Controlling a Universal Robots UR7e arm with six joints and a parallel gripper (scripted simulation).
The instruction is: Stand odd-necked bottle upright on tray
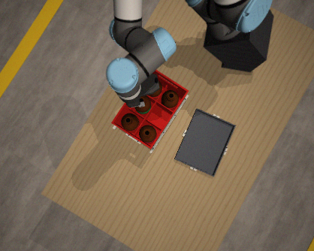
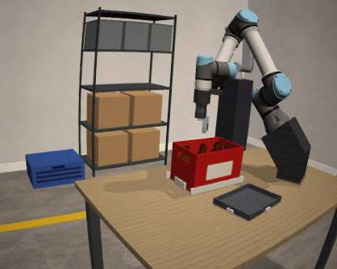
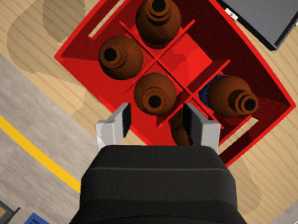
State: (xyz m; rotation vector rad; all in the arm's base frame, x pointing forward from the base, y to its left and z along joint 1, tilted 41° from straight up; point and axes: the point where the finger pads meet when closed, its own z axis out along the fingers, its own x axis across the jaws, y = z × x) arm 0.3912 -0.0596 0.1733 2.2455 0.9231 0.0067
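Right now my hand is 1 cm short of the red crate, 4 cm to the right of it and 16 cm above it. From my hand the other things lie so: dark grey tray 1 cm ahead, 32 cm to the left, 23 cm below.
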